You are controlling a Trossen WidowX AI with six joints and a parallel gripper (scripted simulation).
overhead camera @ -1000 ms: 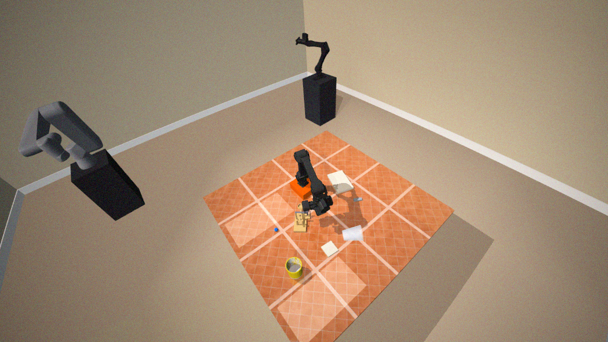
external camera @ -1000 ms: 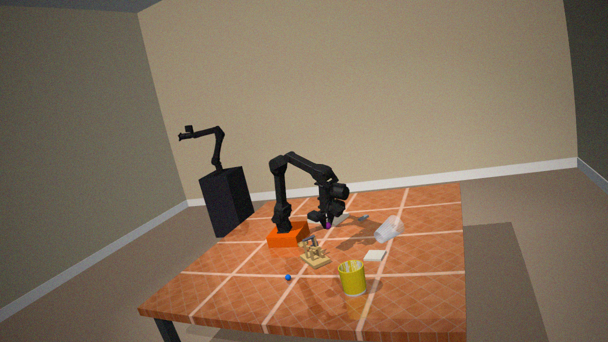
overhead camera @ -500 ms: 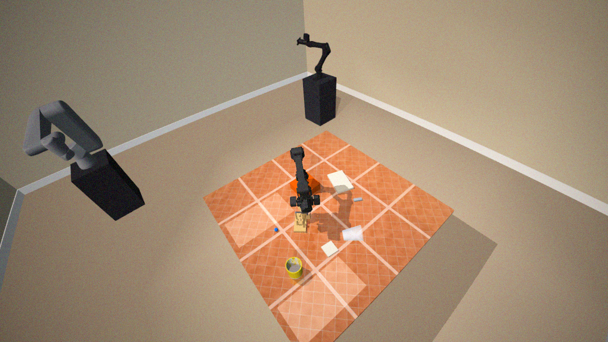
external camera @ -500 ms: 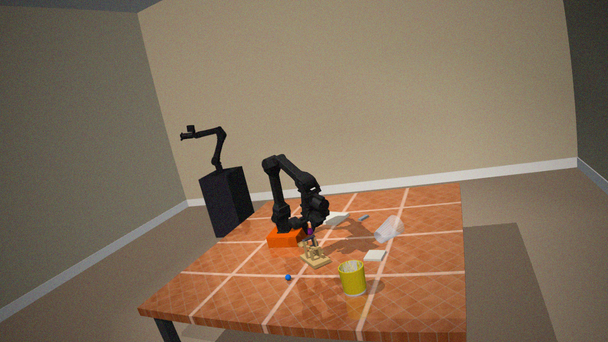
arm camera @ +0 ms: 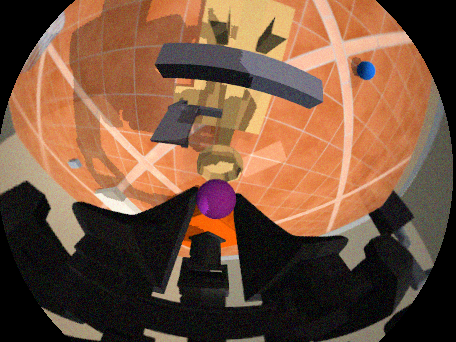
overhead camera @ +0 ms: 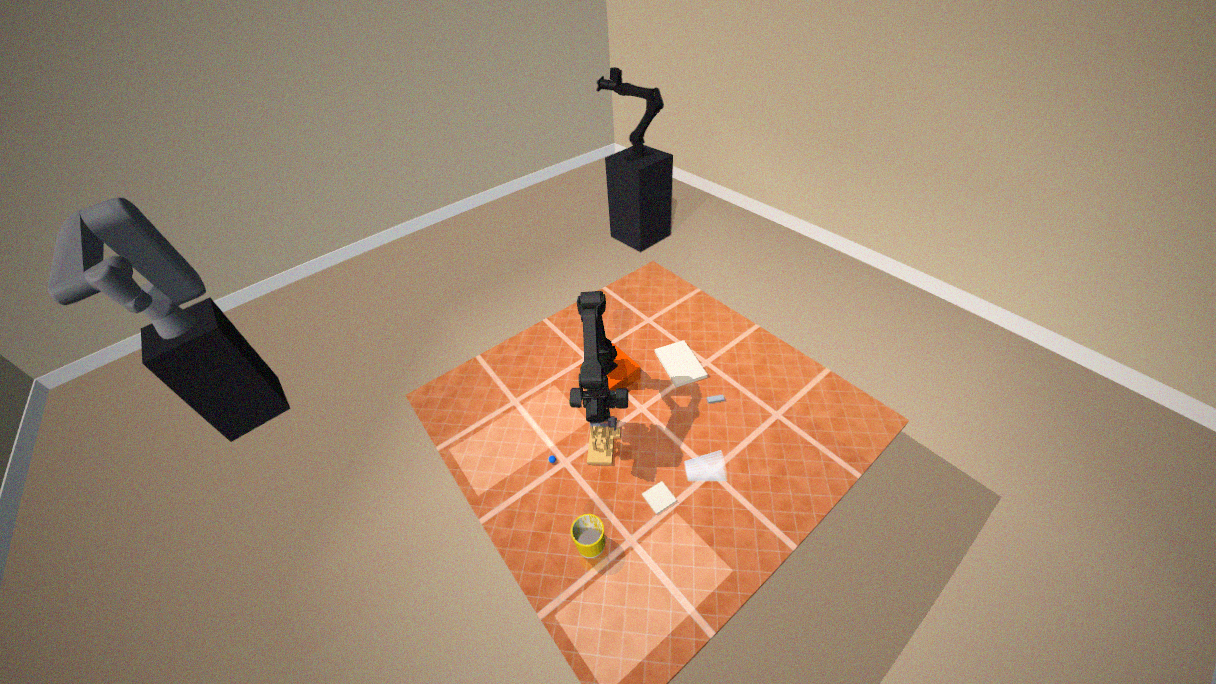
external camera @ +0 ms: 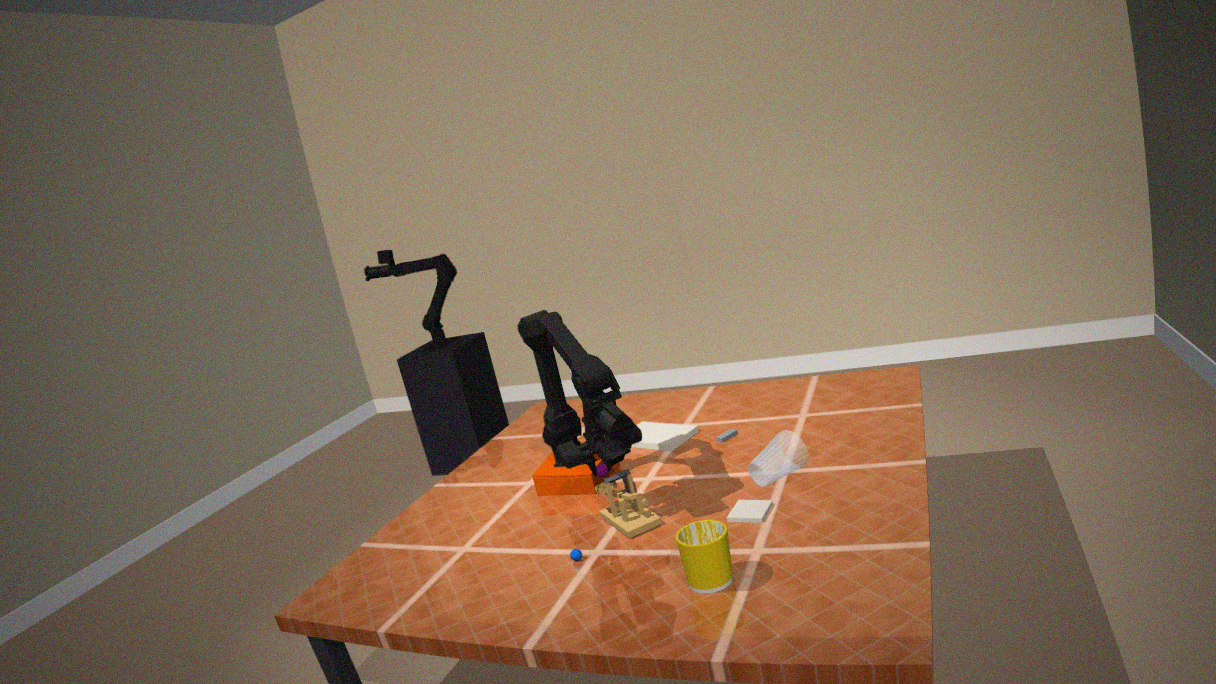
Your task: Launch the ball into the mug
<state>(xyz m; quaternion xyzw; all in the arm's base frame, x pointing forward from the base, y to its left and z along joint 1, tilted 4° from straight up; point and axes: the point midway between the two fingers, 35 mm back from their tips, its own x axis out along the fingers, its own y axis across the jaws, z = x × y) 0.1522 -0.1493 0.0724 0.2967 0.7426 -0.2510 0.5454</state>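
The catapult is 5 cm ahead of my gripper tip, 3 cm to the right of it and 4 cm below it. The rest, counted from my gripper tip: small white tile 33 cm ahead, 7 cm to the right, 8 cm below; then blue ball 23 cm to the right, 8 cm below; then purple ball 1 cm above.
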